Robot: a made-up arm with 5 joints.
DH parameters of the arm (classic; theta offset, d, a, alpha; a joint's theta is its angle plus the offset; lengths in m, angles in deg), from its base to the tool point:
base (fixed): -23.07 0 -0.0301 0
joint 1: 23.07 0.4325 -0.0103 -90
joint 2: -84.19 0 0.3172 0
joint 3: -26.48 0 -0.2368 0
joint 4: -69.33 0.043 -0.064 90
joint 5: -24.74 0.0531 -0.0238 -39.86
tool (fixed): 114.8 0.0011 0 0
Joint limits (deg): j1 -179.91..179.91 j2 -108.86..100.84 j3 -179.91..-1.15 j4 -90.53..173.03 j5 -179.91..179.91
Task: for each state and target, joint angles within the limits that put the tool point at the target. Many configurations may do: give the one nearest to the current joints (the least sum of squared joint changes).
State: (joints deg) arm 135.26 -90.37 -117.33 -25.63 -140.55
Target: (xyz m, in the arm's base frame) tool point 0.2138 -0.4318 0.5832
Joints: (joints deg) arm 124.02 -108.86 -80.38 -29.09 -141.30
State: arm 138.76 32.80 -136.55 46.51 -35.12
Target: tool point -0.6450 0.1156 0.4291
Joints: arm 164.66 72.51 -132.89 44.44 -31.45
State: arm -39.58 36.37 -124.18 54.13 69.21
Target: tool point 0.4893 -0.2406 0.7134
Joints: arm -29.00 51.67 -142.15 43.26 59.98
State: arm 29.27 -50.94 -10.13 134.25 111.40
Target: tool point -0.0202 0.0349 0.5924
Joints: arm 19.64 -43.20 -23.88 130.48 112.59
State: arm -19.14 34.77 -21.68 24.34 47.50
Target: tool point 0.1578 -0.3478 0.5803
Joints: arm -67.50 15.38 -52.07 16.09 49.23
